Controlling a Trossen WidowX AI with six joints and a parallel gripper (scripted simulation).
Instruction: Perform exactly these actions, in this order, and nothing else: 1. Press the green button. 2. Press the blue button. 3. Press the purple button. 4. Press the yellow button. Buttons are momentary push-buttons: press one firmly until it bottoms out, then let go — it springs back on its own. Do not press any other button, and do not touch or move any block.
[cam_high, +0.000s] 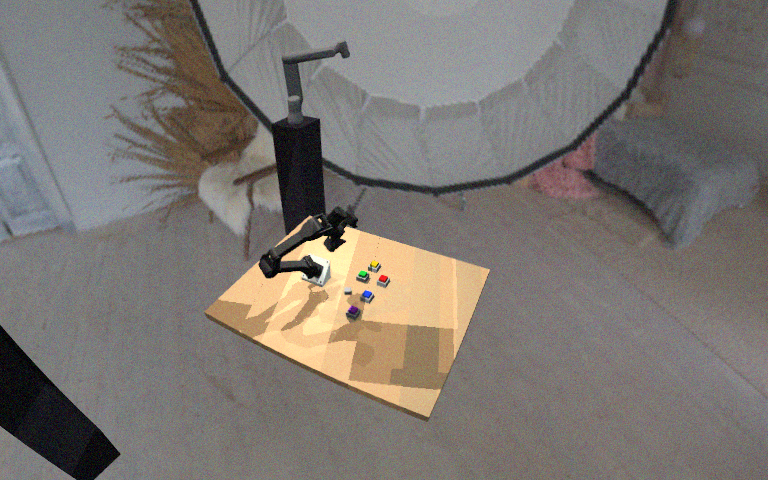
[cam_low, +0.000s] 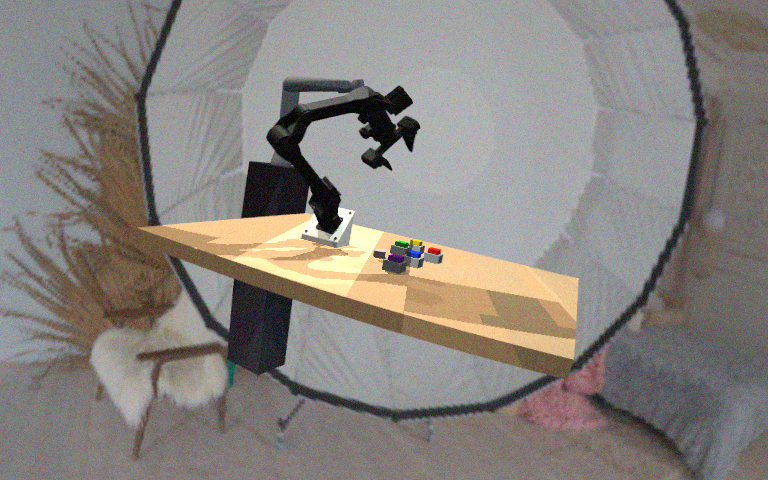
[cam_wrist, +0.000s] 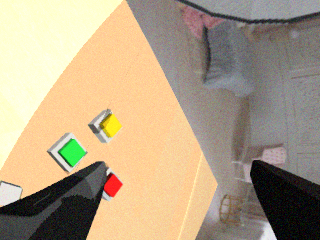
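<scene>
My gripper tip is 3 cm short of the green button, 3 cm to the right of it and 25 cm above it. The rest, counted from my gripper tip: yellow button (4 cm ahead, 13 cm to the left, 25 cm below); then blue button (12 cm ahead, 7 cm to the right, 25 cm below); then small grey block (2 cm ahead, 8 cm to the right, 27 cm below).
</scene>
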